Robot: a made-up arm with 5 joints. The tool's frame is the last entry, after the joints. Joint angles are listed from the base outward.
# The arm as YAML. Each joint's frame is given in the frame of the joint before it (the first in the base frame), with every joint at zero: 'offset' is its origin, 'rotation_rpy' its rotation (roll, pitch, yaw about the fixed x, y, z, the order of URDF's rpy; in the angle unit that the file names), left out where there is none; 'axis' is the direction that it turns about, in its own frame. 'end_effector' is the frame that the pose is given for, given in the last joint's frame.
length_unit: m
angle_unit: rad
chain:
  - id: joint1
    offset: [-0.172, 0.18, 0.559]
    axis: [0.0, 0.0, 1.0]
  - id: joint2
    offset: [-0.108, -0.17, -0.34]
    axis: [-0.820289, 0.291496, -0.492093]
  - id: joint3
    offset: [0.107, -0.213, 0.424]
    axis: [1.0, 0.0, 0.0]
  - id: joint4
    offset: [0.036, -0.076, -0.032]
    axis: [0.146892, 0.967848, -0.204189]
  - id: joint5
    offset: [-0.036, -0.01, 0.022]
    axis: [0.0, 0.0, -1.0]
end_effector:
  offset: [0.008, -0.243, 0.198]
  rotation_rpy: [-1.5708, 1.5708, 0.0]
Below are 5 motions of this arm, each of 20 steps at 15 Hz.
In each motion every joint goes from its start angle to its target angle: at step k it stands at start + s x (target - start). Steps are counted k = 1, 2, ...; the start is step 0. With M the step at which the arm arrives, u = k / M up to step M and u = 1 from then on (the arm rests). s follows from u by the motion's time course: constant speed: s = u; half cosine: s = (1 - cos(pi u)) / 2; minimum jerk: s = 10 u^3 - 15 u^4 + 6 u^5.
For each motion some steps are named. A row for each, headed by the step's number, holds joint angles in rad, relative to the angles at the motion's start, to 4 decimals.
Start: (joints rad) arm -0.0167 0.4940 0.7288 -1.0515 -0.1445
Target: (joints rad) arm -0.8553 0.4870 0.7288 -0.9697 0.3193
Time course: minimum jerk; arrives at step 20
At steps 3, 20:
3: -0.0223 -0.0002 0.0000 0.0022 0.0123
20: -0.8386 -0.0070 0.0000 0.0818 0.4638

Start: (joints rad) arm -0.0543 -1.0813 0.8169 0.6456 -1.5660
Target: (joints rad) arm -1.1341 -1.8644 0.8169 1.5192 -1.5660
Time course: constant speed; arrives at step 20
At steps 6, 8, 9, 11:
6: -0.3239 -0.2349 0.0000 0.2621 0.0000
8: -0.4319 -0.3132 0.0000 0.3494 0.0000
9: -0.4859 -0.3524 0.0000 0.3931 0.0000
11: -0.5939 -0.4307 0.0000 0.4805 0.0000

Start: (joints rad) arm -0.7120 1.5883 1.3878 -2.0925 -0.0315
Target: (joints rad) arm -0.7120 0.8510 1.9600 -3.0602 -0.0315
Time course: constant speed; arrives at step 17
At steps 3, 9, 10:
3: 0.0000 -0.1301 0.1010 -0.1708 0.0000
9: 0.0000 -0.3903 0.3029 -0.5123 0.0000
10: 0.0000 -0.4337 0.3366 -0.5692 0.0000

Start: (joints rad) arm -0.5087 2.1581 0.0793 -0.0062 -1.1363
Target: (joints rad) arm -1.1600 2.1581 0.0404 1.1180 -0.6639
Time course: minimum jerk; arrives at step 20
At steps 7, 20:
7: -0.1532 0.0000 -0.0091 0.2644 0.1111
20: -0.6513 0.0000 -0.0389 1.1242 0.4724

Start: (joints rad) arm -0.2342 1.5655 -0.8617 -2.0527 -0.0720
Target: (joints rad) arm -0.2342 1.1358 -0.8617 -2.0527 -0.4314
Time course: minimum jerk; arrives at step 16
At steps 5, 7, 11, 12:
5: 0.0000 -0.0773 0.0000 0.0000 -0.0647
7: 0.0000 -0.1650 0.0000 0.0000 -0.1380
11: 0.0000 -0.3524 0.0000 0.0000 -0.2947
12: 0.0000 -0.3852 0.0000 0.0000 -0.3222

